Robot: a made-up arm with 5 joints.
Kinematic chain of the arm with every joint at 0, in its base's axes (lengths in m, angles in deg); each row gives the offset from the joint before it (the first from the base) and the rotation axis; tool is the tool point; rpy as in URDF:
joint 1: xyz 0.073 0 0.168 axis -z
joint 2: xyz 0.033 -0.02 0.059 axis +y
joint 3: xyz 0.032 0 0.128 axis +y
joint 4: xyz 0.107 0 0.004 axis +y
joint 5: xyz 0.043 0.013 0 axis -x
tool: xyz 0 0 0 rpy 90 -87.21 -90
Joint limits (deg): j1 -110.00..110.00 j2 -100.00..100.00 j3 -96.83..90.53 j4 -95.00..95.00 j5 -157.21..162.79
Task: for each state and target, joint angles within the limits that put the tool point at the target. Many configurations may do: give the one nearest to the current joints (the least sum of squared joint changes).
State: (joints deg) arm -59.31 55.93 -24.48 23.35 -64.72
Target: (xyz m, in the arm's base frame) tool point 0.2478 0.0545 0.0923
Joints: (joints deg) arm -19.51 72.20 2.93 32.49 -64.72
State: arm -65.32 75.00 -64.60 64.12 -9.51
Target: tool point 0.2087 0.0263 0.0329
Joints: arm -13.87 100.00 -13.79 41.85 -9.51
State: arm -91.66 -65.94 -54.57 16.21 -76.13
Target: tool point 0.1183 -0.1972 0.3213
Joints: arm -100.95 -100.00 -54.57 57.55 -76.13
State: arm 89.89 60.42 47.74 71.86 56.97
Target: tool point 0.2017 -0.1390 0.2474
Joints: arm 45.09 17.27 12.65 69.44 56.97
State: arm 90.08 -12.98 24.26 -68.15 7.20
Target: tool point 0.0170 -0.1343 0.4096
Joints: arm 109.88 -17.51 14.21 -68.04 7.20
